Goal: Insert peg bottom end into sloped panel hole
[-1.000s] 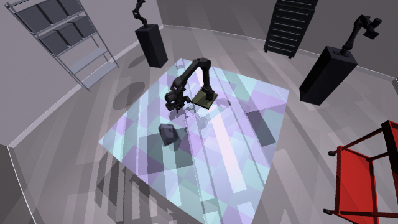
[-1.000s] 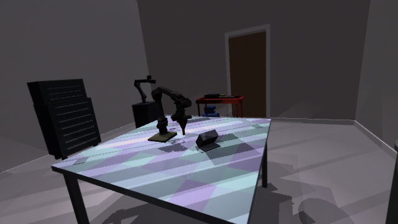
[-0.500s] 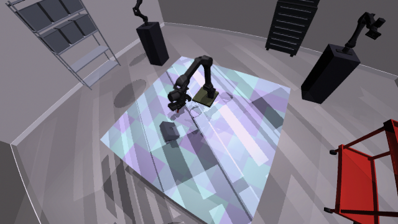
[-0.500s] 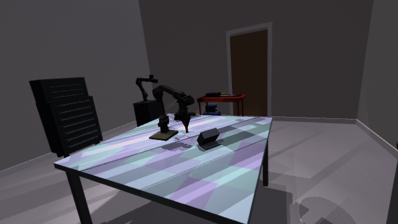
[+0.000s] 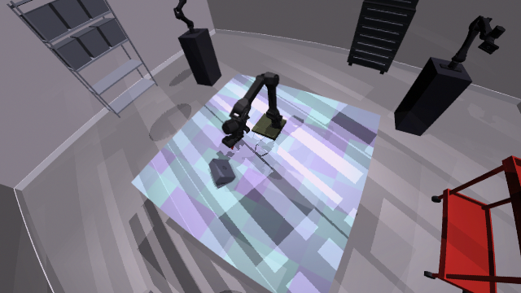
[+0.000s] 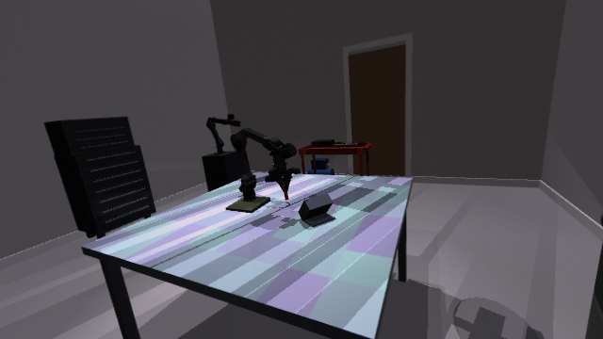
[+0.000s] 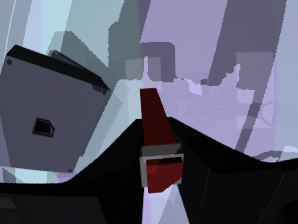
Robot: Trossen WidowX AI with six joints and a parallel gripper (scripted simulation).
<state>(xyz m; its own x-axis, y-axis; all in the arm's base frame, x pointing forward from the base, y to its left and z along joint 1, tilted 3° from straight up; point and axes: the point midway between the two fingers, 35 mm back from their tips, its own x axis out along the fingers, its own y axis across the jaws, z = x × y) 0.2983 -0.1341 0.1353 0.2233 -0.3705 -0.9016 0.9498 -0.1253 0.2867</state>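
The grey sloped panel lies 15 cm ahead of my gripper tip, 2 cm to the right of it and 7 cm below it. The rest, counted from my gripper tip: red peg (2 cm above).
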